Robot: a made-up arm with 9 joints. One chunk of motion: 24 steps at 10 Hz.
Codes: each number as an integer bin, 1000 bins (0 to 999) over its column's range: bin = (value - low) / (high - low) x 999, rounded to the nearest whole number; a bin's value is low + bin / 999 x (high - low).
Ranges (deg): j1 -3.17..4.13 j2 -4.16..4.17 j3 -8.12..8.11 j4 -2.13..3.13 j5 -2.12..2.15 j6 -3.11..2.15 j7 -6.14..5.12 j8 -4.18..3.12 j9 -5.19..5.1
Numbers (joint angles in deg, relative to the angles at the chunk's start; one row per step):
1: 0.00 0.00 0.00 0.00 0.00 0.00 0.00 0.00 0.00
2: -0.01 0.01 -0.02 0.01 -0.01 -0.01 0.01 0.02 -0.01
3: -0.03 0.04 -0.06 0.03 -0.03 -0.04 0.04 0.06 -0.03
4: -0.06 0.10 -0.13 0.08 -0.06 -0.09 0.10 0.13 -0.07
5: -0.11 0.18 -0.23 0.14 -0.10 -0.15 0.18 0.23 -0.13
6: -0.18 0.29 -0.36 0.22 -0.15 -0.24 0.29 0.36 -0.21
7: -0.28 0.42 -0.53 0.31 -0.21 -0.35 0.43 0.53 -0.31
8: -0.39 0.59 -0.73 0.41 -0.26 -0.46 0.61 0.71 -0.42
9: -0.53 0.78 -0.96 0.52 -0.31 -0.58 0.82 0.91 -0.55
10: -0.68 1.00 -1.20 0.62 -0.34 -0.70 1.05 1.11 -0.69
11: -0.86 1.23 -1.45 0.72 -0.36 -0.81 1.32 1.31 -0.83
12: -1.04 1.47 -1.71 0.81 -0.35 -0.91 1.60 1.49 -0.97
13: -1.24 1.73 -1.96 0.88 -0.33 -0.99 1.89 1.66 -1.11
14: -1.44 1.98 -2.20 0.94 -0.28 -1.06 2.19 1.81 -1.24
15: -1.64 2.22 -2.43 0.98 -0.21 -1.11 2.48 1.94 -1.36
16: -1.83 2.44 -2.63 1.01 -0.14 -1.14 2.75 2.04 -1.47
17: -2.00 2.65 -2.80 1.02 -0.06 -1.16 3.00 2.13 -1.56
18: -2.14 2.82 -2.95 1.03 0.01 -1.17 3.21 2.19 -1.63
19: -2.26 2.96 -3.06 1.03 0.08 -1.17 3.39 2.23 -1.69
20: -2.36 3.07 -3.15 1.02 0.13 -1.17 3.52 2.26 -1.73
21: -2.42 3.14 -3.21 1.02 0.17 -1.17 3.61 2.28 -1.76
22: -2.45 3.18 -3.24 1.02 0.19 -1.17 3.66 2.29 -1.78
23: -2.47 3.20 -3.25 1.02 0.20 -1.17 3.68 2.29 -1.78
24: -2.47 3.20 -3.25 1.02 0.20 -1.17 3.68 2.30 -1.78
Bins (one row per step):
1: 434 499 500 405 496 591 545 572 504
2: 432 500 499 406 494 589 546 575 503
3: 430 504 496 410 489 583 548 580 501
4: 426 511 492 420 482 574 554 590 497
5: 419 520 486 431 473 562 561 604 491
6: 409 534 478 446 461 545 570 621 483
7: 395 549 467 463 447 524 583 645 474
8: 380 570 455 482 435 503 599 669 463
9: 361 592 441 503 423 481 617 697 450
10: 341 619 426 522 416 458 638 724 437
11: 316 646 411 541 412 437 662 751 423
12: 291 675 395 558 414 418 687 776 410
13: 264 706 379 572 419 403 712 799 396
14: 237 736 364 583 430 389 739 820 383
15: 209 765 350 591 447 380 765 838 372
16: 183 792 338 596 463 374 789 851 361
17: 160 817 327 598 482 370 811 864 352
18: 141 837 318 600 498 368 830 872 346
19: 125 854 311 600 515 368 846 877 340
20: 111 867 306 598 526 368 857 881 336
21: 103 875 302 598 536 368 865 884 333
22: 99 880 300 598 540 368 869 885 331
23: 96 883 300 598 543 368 871 885 331
24: 96 883 300 598 543 368 871 887 331

